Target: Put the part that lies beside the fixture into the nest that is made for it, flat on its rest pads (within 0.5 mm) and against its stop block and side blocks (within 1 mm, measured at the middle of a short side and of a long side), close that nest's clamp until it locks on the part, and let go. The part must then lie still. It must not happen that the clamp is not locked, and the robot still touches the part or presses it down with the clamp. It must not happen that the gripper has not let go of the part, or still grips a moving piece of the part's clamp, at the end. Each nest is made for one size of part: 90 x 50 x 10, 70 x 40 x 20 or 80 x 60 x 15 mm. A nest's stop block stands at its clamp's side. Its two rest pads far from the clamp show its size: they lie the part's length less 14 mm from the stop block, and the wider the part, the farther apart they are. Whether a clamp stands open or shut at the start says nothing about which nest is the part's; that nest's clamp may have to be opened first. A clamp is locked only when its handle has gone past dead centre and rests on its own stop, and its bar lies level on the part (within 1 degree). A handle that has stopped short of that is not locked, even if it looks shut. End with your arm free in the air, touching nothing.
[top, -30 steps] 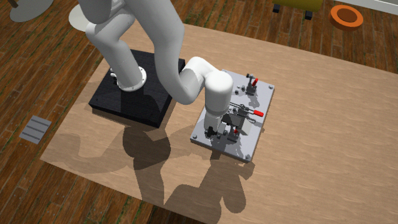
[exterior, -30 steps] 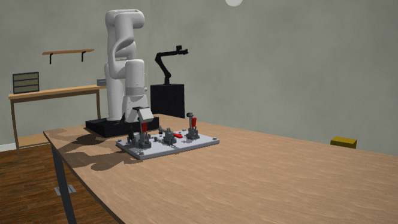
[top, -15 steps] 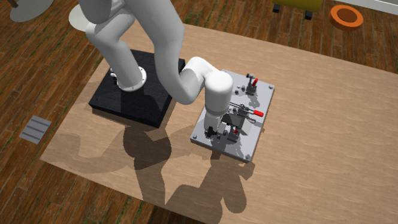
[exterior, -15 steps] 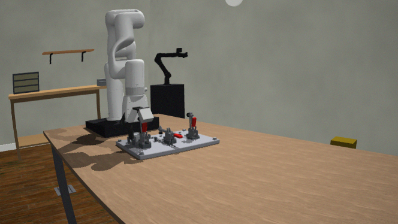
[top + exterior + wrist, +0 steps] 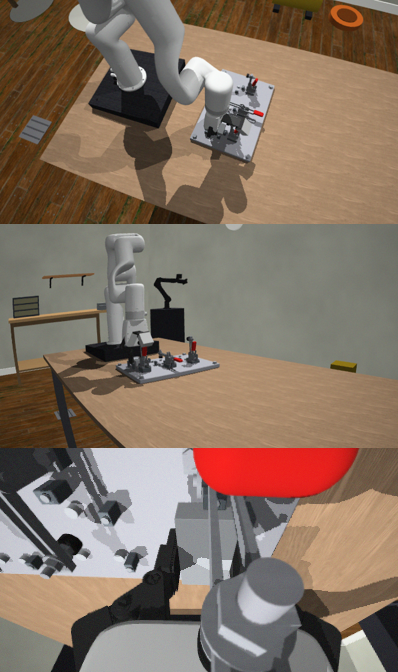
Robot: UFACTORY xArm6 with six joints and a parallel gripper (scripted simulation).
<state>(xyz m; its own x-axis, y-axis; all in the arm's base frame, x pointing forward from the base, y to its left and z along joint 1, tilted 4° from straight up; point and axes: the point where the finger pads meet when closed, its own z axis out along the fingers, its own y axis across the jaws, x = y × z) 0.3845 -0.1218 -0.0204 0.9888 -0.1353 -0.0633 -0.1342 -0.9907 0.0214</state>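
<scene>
My hand is 7 cm short of the clamp, 1 cm to the left of it and 2 cm below it. Round my hand: fixture plate (6 cm ahead, 10 cm to the left, 4 cm below); then grey block (1 cm below).
</scene>
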